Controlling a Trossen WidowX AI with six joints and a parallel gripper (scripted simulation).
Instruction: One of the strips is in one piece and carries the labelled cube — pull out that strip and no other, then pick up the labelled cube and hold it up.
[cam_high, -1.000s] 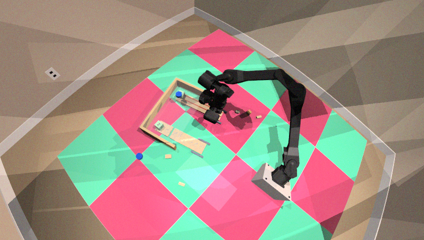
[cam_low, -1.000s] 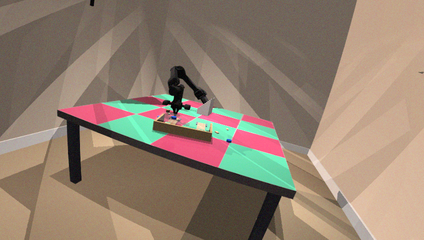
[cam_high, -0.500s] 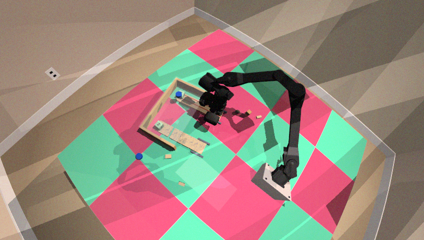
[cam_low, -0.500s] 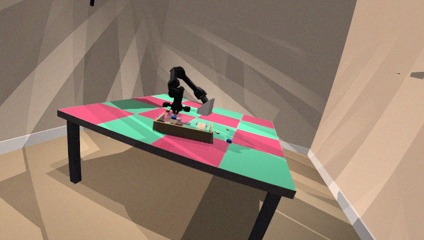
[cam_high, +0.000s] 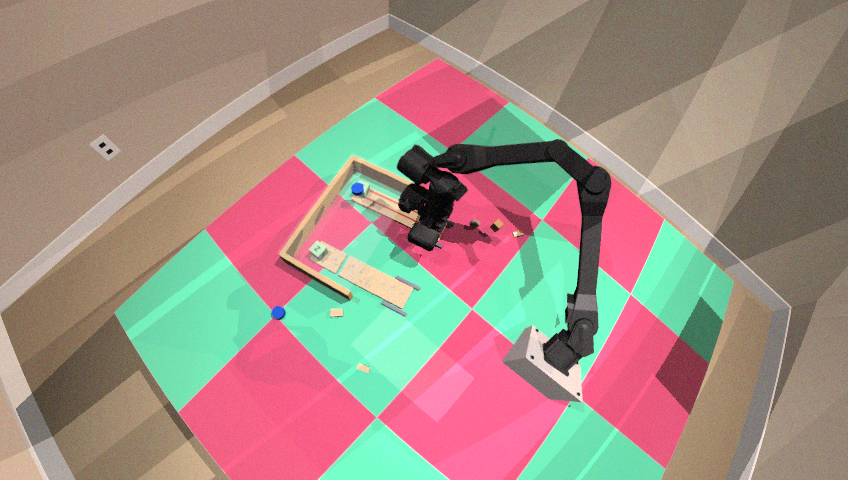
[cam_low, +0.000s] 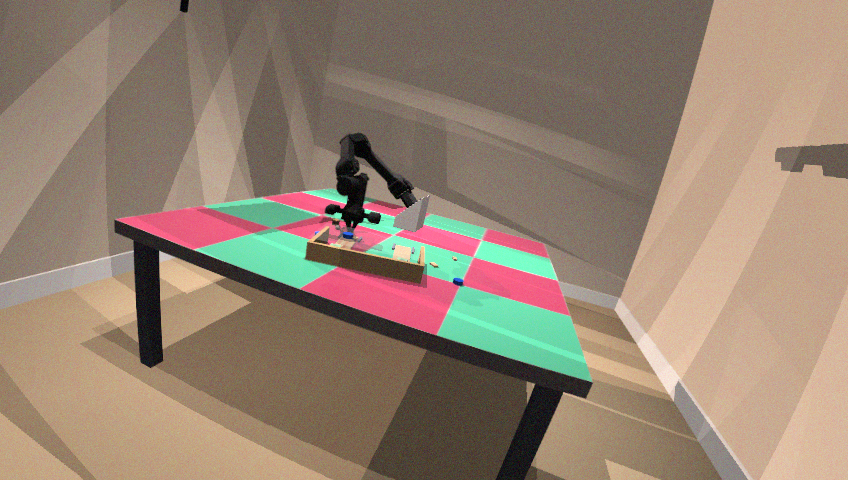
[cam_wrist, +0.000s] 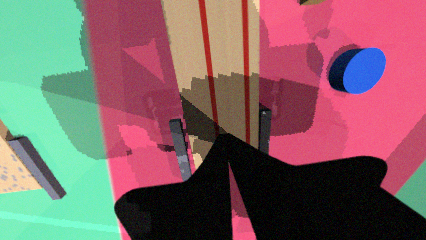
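Now: gripper tip 80 mm past the grey pebble and 80 mm to the left of it. Round my gripper tip: speckled strip 30 mm ahead, 200 mm to the left.
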